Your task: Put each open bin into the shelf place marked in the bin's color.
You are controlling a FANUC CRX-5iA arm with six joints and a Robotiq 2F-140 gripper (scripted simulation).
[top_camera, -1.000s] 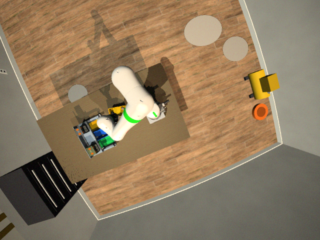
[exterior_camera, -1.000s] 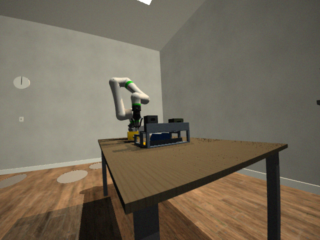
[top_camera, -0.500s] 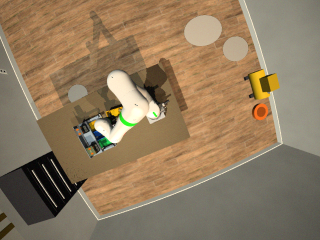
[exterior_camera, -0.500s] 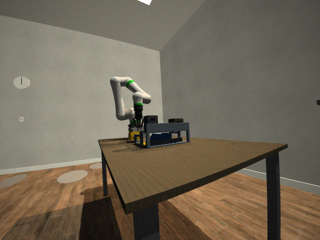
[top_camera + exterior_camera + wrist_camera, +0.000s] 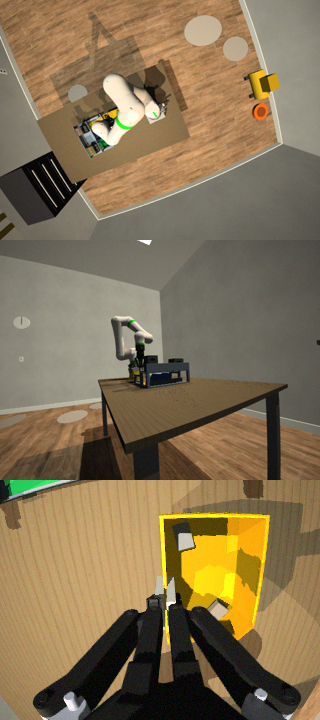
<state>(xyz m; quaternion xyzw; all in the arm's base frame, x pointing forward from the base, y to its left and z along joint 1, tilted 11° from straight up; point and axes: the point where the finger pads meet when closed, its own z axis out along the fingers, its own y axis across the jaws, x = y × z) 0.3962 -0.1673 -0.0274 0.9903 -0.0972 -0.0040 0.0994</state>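
My hand is 10 mm past the yellow bin, 50 mm to the left of it and 40 mm above it. From my hand the other things lie so: blue bin: 250 mm ahead, 30 mm to the left, 60 mm below; blue mark: 250 mm ahead, 30 mm to the left, 90 mm below; yellow mark: 230 mm ahead, 80 mm to the right, 90 mm below.
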